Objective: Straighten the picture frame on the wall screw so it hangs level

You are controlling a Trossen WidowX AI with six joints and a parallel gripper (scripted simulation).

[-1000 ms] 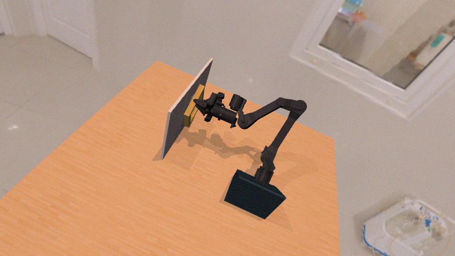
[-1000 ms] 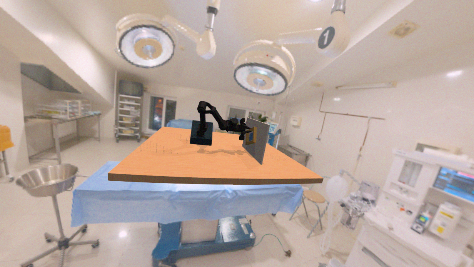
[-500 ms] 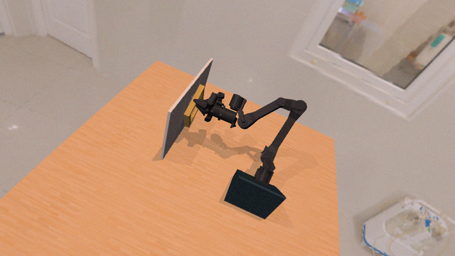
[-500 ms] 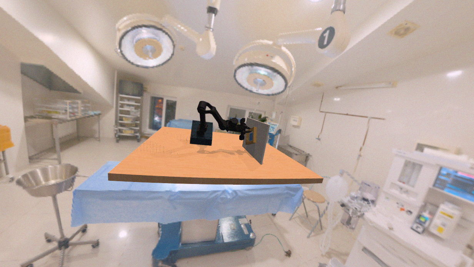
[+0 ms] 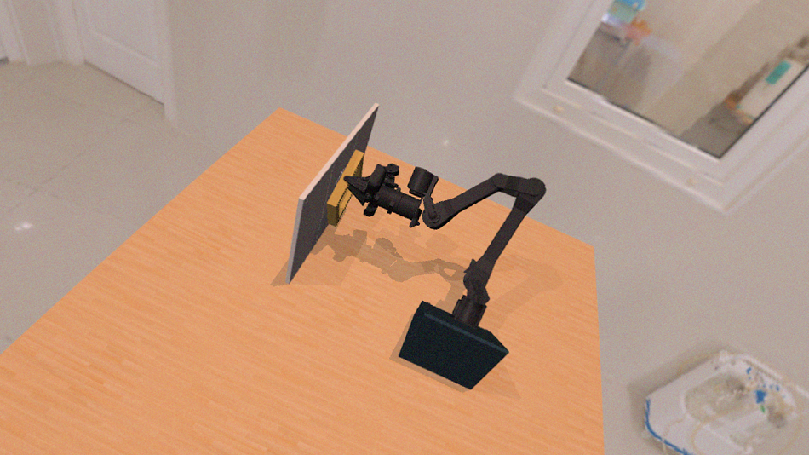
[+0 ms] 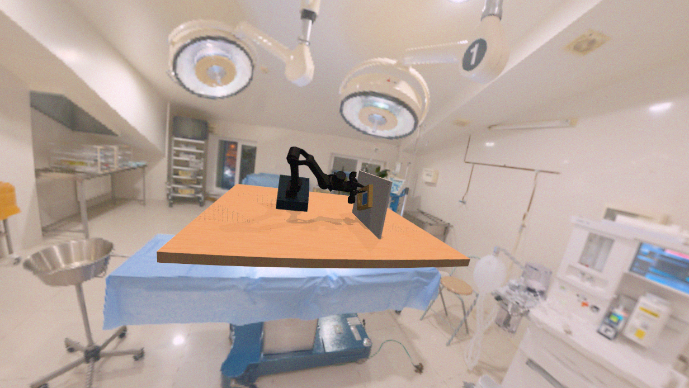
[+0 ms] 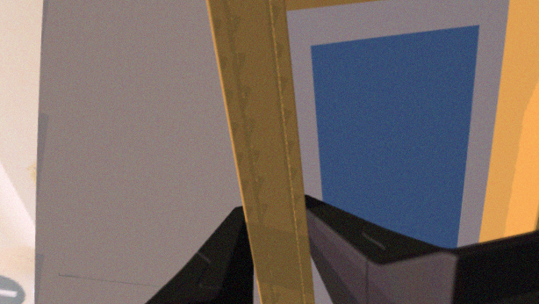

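The picture frame lies 2 cm to the right of my gripper tip and 5 cm below it. The rest, counted from my gripper tip: grey wall panel: 2 cm ahead, 2 cm to the right, 6 cm below.
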